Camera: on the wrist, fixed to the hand. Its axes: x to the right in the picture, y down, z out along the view.
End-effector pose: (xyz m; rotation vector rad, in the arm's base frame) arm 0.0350 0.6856 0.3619 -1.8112 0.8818 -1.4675
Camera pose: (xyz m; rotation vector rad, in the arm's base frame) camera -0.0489 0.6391 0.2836 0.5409 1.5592 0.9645
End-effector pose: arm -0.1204 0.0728 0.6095 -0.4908 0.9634 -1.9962
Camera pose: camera -0.1041 0.0855 0.4874 0.5336 0.3691 0.9397
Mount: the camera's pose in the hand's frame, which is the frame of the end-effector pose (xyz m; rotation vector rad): -0.0182 0.0992 -0.0719 -0.1207 -0.4219 3.0739
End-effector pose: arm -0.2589 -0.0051 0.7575 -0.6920 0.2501 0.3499
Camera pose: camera -0.3224 0.0143 0.6530 -0.2924 -0.5865 -2.7676
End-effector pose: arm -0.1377 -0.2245 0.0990 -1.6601 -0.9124 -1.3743
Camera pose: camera -0.0829 -0.3334 0.0770 -1.1180 1.4911 1.1059
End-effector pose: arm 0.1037 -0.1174 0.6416 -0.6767 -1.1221 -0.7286
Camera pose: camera 0.2172 -0.1123 0.5922 -1.5814 0.5649 2.0056
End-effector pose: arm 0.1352 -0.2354 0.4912 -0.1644 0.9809 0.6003
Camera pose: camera 0.0210 -0.1889 0.4791 -1.2911 0.1094 -2.4003
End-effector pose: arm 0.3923 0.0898 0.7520 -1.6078 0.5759 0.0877
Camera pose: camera 0.3157 0.0261 0.6784 -0.6776 -1.9124 -2.3476
